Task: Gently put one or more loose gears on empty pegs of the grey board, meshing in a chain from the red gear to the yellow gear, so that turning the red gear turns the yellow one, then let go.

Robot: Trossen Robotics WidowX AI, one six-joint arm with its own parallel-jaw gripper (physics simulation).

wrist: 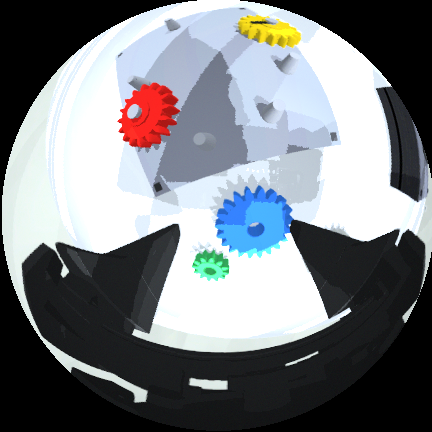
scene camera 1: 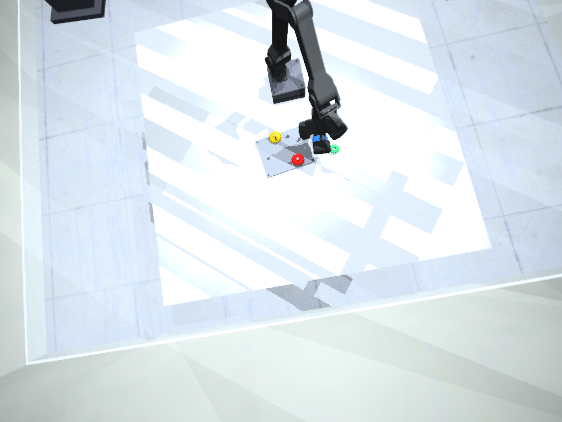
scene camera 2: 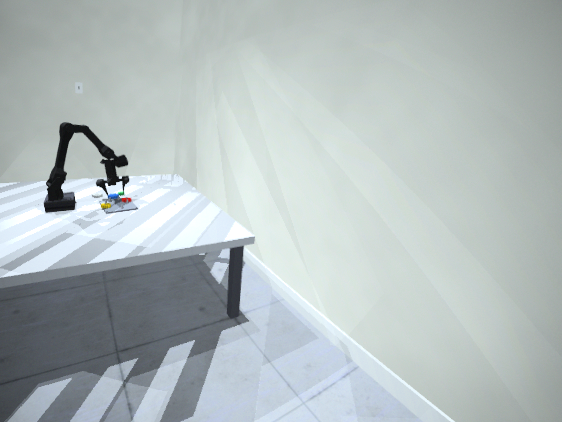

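Seen in the pictures: gripper, fingertip midpoint: [wrist: 236,227] [scene camera 1: 319,142] [scene camera 2: 115,194]; arm's base at its link origin: [scene camera 1: 279,74] [scene camera 2: 55,198].
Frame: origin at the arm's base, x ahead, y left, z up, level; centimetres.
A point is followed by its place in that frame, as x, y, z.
Observation:
The grey board [scene camera 1: 272,167] @(38.3, -4.9, -4.8) [scene camera 2: 120,209] @(33.2, -8.5, -4.8) [wrist: 305,95] @(23.8, 4.8, -4.8) bears the red gear [scene camera 1: 298,160] @(36.6, 6.0, -3.1) [scene camera 2: 126,200] @(36.0, 3.5, -3.8) [wrist: 150,117] @(34.9, 6.5, -3.3), the yellow gear [scene camera 1: 275,137] @(26.1, -3.0, -2.8) [scene camera 2: 105,206] @(25.4, -5.2, -3.8) [wrist: 267,32] and several empty pegs, such as one peg [wrist: 272,111] @(27.1, 7.3, -3.1) on the side near the blue gear. My gripper [scene camera 1: 313,140] @(29.4, 15.1, -3.5) [scene camera 2: 115,194] @(29.4, 15.1, -3.5) [wrist: 236,227] @(29.4, 15.1, -3.5) is open, beside the board. The loose blue gear [scene camera 1: 320,138] [scene camera 2: 113,196] @(28.2, 12.8, -3.9) [wrist: 255,220] @(27.9, 14.7, -3.9) is off the board, between the spread fingers, and looks close to the right fingertip in the wrist view. The small green gear [scene camera 1: 334,149] @(33.2, 20.9, -3.8) [scene camera 2: 121,193] @(32.5, 19.5, -4.2) [wrist: 210,266] @(32.0, 20.2, -3.9) lies beside it. A white gear [scene camera 2: 97,195] @(18.5, 17.9, -4.5) [wrist: 338,229] @(17.6, 16.7, -5.4) is mostly hidden behind the right finger in the wrist view.
The arm's dark base [scene camera 1: 287,87] @(6.4, 3.0, 0.1) [scene camera 2: 60,202] @(3.2, -4.4, -0.9) [wrist: 406,145] stands on the white table [scene camera 1: 215,240] @(67.7, -30.0, -5.6) [scene camera 2: 165,240] @(53.2, -48.4, -5.6), on the yellow gear's side of the board. Striped light and shadow cross the table top. A wall stands beyond the table in the second scene view.

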